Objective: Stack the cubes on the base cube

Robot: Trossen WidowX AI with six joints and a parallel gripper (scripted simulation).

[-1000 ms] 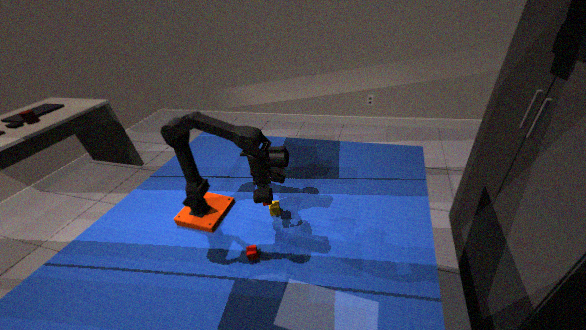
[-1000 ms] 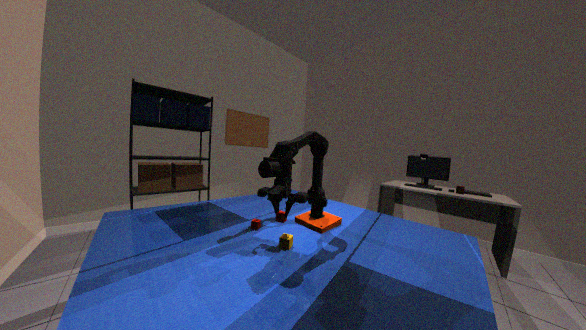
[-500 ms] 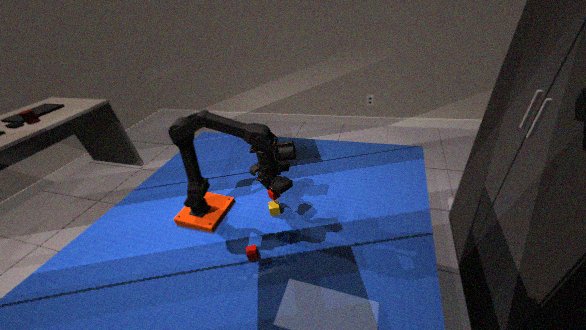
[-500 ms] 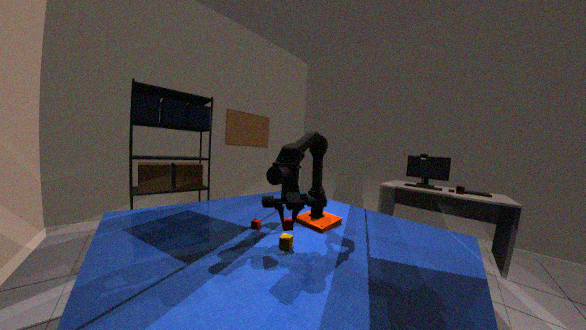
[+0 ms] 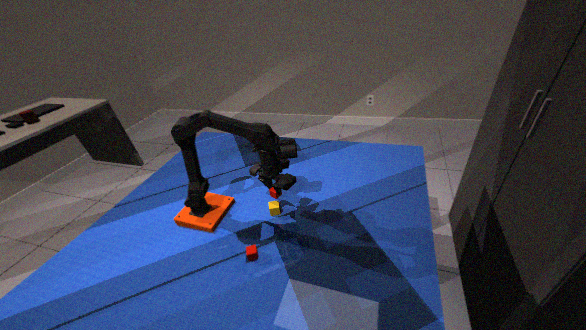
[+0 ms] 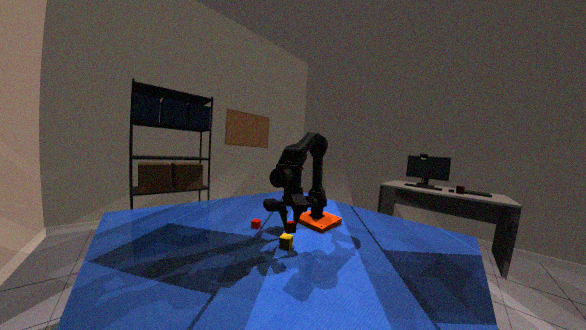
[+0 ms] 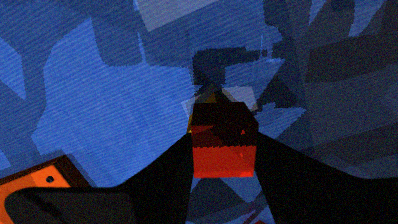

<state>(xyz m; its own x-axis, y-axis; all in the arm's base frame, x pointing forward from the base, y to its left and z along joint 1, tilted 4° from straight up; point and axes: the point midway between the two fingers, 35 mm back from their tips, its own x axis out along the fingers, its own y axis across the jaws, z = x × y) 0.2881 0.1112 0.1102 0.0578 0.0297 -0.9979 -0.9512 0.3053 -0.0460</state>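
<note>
The yellow cube is 70 mm below my gripper tip, 20 mm to the right of it and 10 mm behind it.
</note>
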